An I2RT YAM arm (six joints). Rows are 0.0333 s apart.
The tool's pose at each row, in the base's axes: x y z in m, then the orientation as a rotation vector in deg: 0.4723 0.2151 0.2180 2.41 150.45 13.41; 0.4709 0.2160 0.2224 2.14 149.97 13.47; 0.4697 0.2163 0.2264 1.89 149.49 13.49; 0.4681 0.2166 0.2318 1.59 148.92 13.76; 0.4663 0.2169 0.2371 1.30 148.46 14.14; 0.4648 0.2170 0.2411 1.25 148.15 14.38; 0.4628 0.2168 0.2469 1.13 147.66 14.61; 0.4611 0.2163 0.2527 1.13 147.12 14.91; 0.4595 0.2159 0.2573 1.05 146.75 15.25; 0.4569 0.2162 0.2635 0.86 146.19 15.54; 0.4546 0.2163 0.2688 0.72 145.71 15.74; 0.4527 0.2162 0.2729 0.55 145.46 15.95; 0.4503 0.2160 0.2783 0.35 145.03 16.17; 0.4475 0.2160 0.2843 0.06 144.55 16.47; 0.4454 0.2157 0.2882 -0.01 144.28 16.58
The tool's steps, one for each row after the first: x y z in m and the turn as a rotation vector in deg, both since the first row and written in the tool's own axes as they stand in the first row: -0.0008 0.0017 -0.0043 -0.13 -0.46 -0.21; -0.0017 0.0027 -0.0083 -0.23 -0.92 -0.41; -0.0028 0.0039 -0.0137 -0.52 -1.45 -0.61; -0.0038 0.0052 -0.0191 -0.88 -1.85 -0.77; -0.0044 0.0060 -0.0232 -1.08 -2.14 -0.78; -0.0054 0.0068 -0.0292 -1.31 -2.60 -0.86; -0.0067 0.0073 -0.0351 -1.57 -3.10 -0.83; -0.0076 0.0078 -0.0399 -1.86 -3.44 -0.85; -0.0083 0.0092 -0.0464 -2.15 -3.95 -0.96; -0.0088 0.0102 -0.0521 -2.36 -4.40 -1.06; -0.0091 0.0109 -0.0566 -2.57 -4.62 -1.15; -0.0096 0.0116 -0.0624 -2.80 -5.01 -1.28; -0.0100 0.0127 -0.0689 -3.12 -5.44 -1.46; -0.0101 0.0131 -0.0733 -3.23 -5.69 -1.51
